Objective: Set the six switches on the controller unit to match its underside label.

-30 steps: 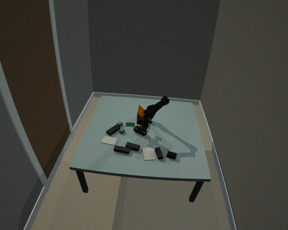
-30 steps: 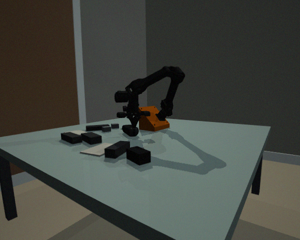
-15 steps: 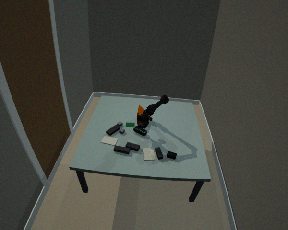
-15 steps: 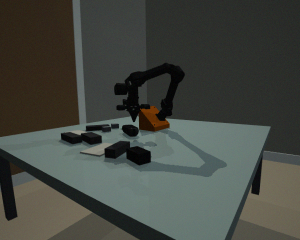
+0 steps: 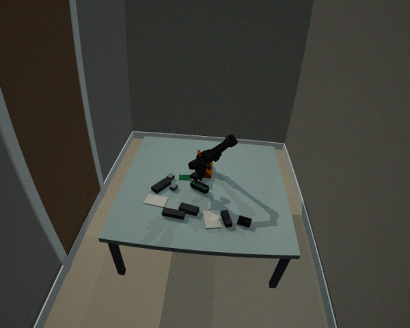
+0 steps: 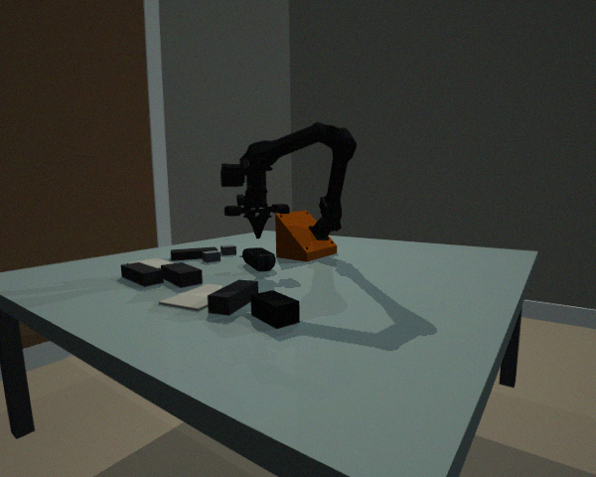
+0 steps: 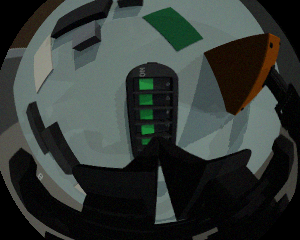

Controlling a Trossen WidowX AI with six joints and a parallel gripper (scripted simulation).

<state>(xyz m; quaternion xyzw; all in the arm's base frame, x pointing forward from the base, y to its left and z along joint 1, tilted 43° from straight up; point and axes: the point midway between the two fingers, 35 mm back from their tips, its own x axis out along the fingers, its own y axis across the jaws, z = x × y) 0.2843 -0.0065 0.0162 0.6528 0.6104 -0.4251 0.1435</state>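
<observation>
My gripper tip is now 11 cm past the green card, 14 cm to the left of it and 9 cm above it. The rest, counted from my gripper tip: long black block: 5 cm ahead, 29 cm to the right, 7 cm below.
</observation>
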